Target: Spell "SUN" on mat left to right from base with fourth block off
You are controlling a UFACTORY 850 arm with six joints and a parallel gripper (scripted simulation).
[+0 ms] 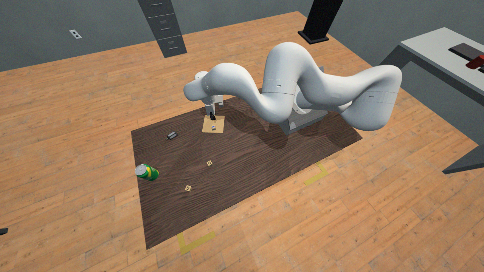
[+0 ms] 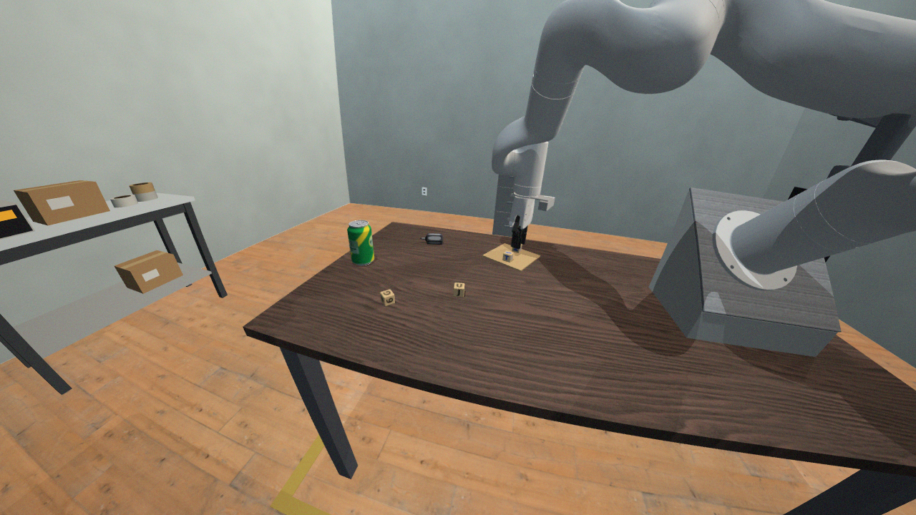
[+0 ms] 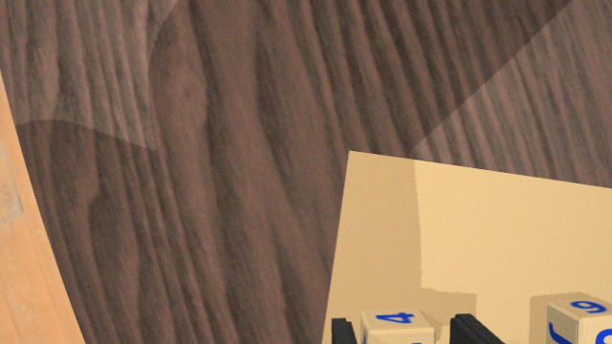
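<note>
Right now my hand is 3 cm above the n block. The rest, counted from my hand: s block (8 cm to the left, 3 cm below, 2 cm ahead); then tan mat (4 cm to the left, 4 cm below, 1 cm ahead); then dark object (29 cm ahead, 4 cm to the left, 3 cm below).
</note>
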